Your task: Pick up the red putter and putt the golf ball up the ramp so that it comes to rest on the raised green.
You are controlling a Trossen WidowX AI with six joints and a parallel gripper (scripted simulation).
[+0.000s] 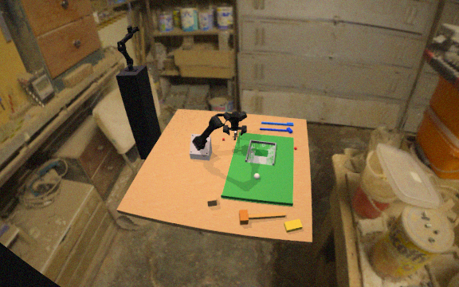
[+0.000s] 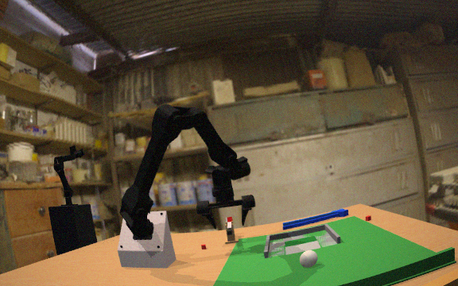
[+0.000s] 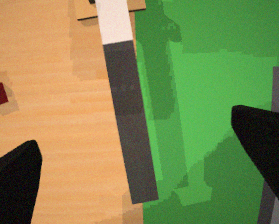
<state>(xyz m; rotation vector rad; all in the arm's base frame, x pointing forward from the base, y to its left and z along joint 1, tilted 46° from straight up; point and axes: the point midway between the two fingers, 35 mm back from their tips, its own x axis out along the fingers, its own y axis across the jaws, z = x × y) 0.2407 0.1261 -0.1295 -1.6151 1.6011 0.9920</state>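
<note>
Right now the red putter is 1 cm behind my gripper tip, 11 cm to the left of it and 2 cm below it. Also, from my gripper tip: white golf ball: 21 cm ahead, 38 cm to the right, 5 cm below; then green mat: 24 cm ahead, 23 cm to the right, 8 cm below; then small wooden stand: 1 cm behind, 13 cm to the left, 4 cm below.
</note>
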